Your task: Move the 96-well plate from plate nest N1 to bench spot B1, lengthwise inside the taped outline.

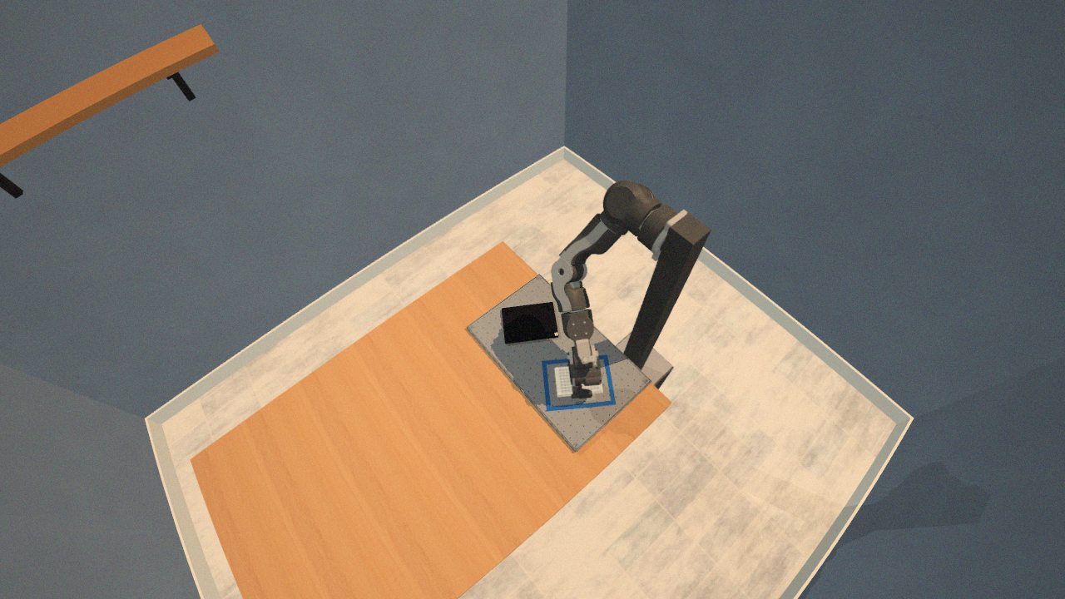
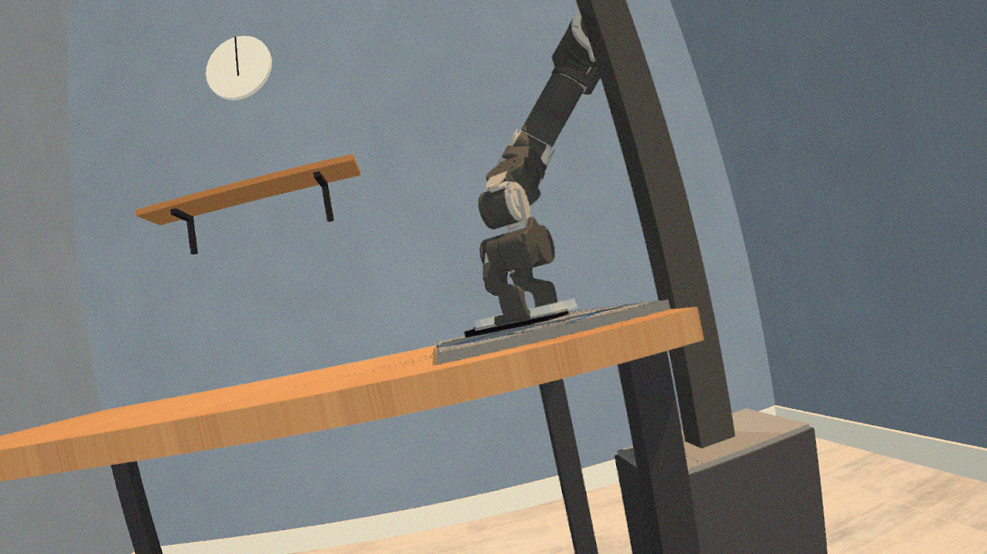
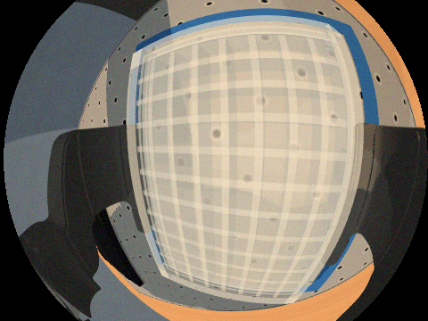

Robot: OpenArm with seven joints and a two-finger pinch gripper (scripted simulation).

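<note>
Now: hand right at the 96-well plate. Round my hand: black plate nest (24 cm to the right, 2 cm behind, 1 cm below).
</note>
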